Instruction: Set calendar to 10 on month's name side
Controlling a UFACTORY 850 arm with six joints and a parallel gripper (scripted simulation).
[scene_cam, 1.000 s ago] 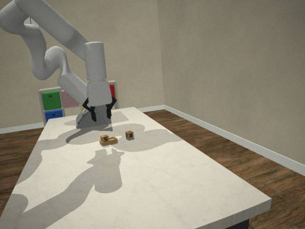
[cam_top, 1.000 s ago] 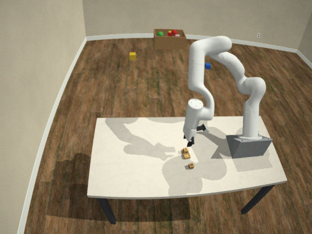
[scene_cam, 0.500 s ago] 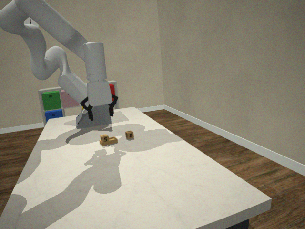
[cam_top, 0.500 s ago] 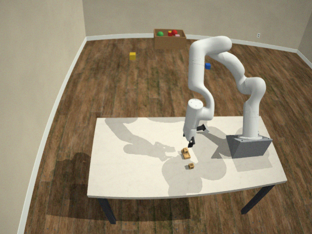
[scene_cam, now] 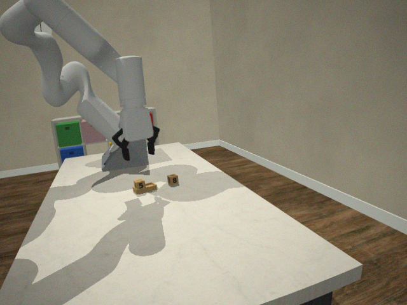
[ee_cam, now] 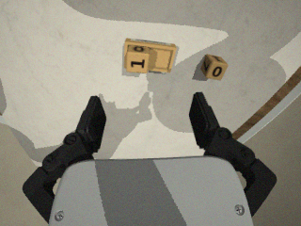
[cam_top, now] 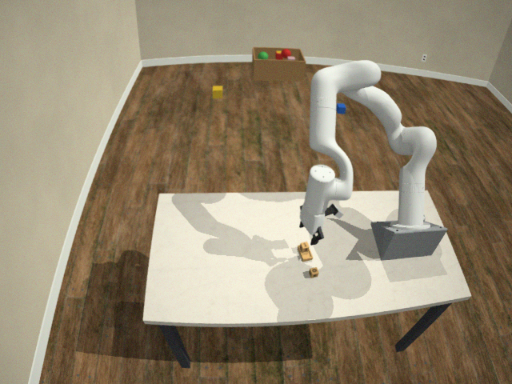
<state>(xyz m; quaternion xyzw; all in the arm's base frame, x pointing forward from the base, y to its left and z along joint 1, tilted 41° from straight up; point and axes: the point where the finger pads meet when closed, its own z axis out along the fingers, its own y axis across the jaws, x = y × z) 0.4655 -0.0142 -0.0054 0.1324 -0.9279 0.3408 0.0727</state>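
The cube lies 11 cm to the left of my hand, 11 cm below it and 2 cm behind it. Also, from my hand: wooden tray: 12 cm below.
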